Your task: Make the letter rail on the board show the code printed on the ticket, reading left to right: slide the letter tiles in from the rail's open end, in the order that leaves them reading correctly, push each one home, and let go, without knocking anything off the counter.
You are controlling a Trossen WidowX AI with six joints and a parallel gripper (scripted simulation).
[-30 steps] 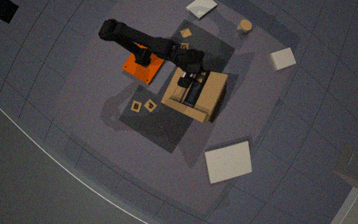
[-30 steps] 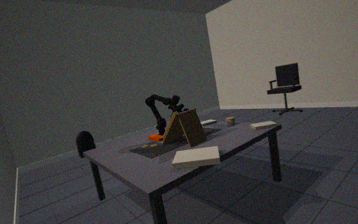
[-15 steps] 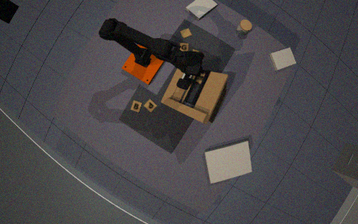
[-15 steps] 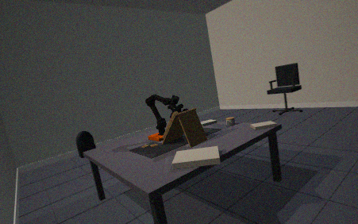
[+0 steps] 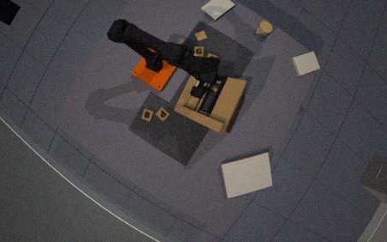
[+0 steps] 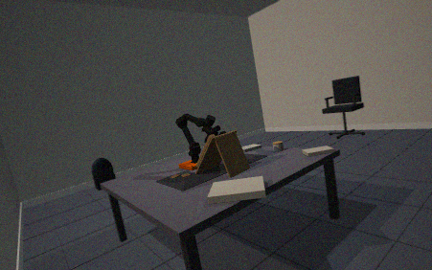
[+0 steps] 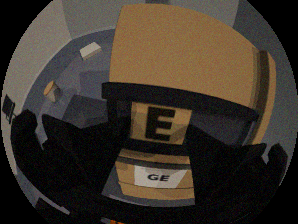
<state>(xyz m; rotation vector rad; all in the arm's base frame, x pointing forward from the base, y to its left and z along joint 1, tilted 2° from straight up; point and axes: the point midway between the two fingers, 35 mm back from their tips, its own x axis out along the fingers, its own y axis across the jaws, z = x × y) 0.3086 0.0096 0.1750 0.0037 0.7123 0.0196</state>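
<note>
Now: the white ticket 6 cm behind my gripper tip, 2 cm to the right of it and 8 cm below it. The rest, counted from my gripper tip: small cup (11 cm ahead, 50 cm to the left, 14 cm below); white slab (40 cm ahead, 32 cm to the right, 15 cm below); dark mat (14 cm behind, 3 cm to the right, 17 cm below).
</note>
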